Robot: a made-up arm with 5 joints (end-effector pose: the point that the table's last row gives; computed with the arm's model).
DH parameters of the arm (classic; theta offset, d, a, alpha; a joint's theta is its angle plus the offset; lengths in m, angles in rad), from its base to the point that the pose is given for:
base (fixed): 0 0.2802 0.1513 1.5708
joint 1: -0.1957 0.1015 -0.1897 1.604
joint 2: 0 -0.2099 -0.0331 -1.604
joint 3: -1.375 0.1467 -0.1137 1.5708
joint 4: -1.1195 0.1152 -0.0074 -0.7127
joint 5: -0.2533 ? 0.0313 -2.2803
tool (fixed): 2.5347 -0.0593 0 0
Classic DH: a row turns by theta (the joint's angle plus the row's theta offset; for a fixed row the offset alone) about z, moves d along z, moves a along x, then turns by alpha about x.
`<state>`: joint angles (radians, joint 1 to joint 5).
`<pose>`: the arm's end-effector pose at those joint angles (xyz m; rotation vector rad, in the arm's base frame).
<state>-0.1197 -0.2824 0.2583 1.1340 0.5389</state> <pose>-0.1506 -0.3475 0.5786 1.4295 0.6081 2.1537</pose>
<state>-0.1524 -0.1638 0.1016 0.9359 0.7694</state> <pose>-0.1484 -0.3210 0.6167 1.4752 0.5400 2.0196</pose>
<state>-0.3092 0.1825 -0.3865 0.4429 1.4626</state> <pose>-0.0726 -0.2398 0.7235 1.5318 0.4638 1.3694</pose>
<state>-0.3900 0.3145 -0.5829 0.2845 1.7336</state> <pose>-0.0187 -0.2153 0.7541 1.5128 0.5320 1.0473</pose>
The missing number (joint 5, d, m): 0.0462
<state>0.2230 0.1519 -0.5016 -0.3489 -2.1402</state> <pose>-0.2566 -0.2927 0.5850 -0.4904 0.5887 0.3811</pose>
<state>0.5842 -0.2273 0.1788 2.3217 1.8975</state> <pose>-0.3209 -0.3670 0.4279 -1.2027 0.8595 0.5997</pose>
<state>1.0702 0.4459 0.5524 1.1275 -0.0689</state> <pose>-0.2795 -0.1420 -0.0072 0.3591 -0.5806 2.4275</pose>
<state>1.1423 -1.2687 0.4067 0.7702 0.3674</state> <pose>-0.0370 -0.3910 0.2811 0.1806 -1.1321 -2.4841</pose>
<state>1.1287 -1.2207 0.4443 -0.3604 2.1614</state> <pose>-0.0309 -0.3087 0.2626 0.4943 0.4760 -2.7335</pose>
